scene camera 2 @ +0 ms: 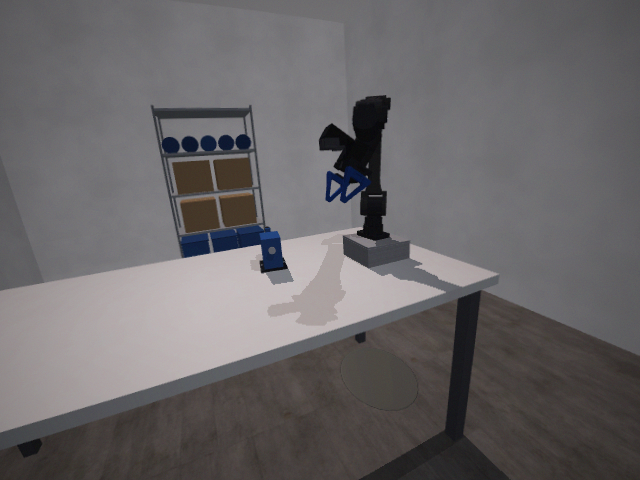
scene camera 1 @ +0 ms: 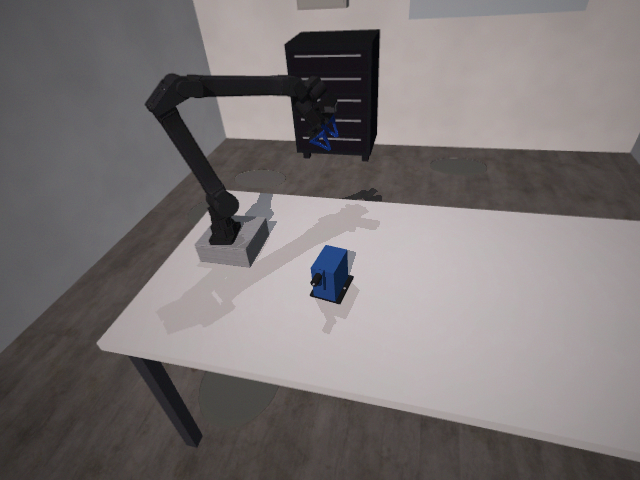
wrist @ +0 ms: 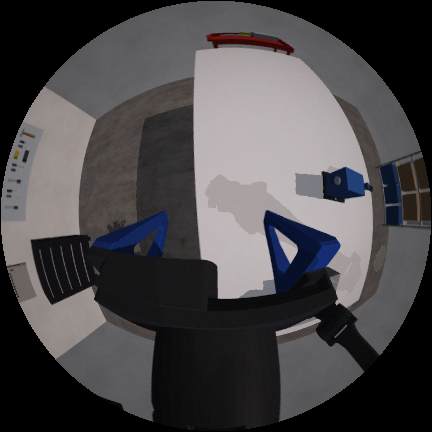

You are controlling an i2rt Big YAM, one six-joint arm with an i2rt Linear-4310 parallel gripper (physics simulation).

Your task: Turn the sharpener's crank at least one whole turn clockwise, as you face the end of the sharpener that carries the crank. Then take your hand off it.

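Pixels of known places: gripper, fingertip midpoint: (scene camera 2: 334,201) (scene camera 1: 333,143) (wrist: 215,215); arm's base, link origin: (scene camera 2: 372,235) (scene camera 1: 225,234).
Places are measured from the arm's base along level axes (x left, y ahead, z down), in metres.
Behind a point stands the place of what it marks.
Observation:
The blue box-shaped sharpener (scene camera 1: 330,271) {x -0.233, y 0.399, z -0.047 m} (scene camera 2: 270,249) {x -0.116, y 0.417, z -0.007 m} (wrist: 346,182) {x -0.118, y 0.394, z -0.045 m} stands upright on a black base plate on the white table. Its crank shows in scene camera 1 as a dark arm with a black knob (scene camera 1: 315,279) {x -0.279, y 0.361, z -0.059 m} on the end facing that camera. The knob also shows small past the sharpener's far end in the wrist view (wrist: 369,187) {x -0.263, y 0.360, z -0.056 m}. A round pale spot marks the opposite end. My gripper (scene camera 1: 329,140) {x 0.274, y 0.383, z -0.217 m} (scene camera 2: 336,200) {x 0.274, y 0.383, z -0.217 m} (wrist: 215,215) {x 0.274, y 0.383, z -0.217 m} is open and empty, its blue fingers wide apart. It hangs high above the table's far side, well clear of the sharpener and crank.
The arm stands on a grey block (scene camera 1: 222,254) {x -0.071, y 0.001, z 0.032 m} (scene camera 2: 368,253) {x 0.109, y 0.125, z 0.022 m} at one end of the white table (scene camera 1: 465,330) {x -0.329, y 0.781, z 0.081 m} (scene camera 2: 129,330) {x 0.019, y 0.894, z 0.081 m} (wrist: 240,125) {x 0.140, y 0.685, z 0.081 m}. A black drawer cabinet (scene camera 1: 371,93) (wrist: 47,270) stands beyond the table. A shelf rack (scene camera 2: 201,111) stands behind the table in scene camera 2.

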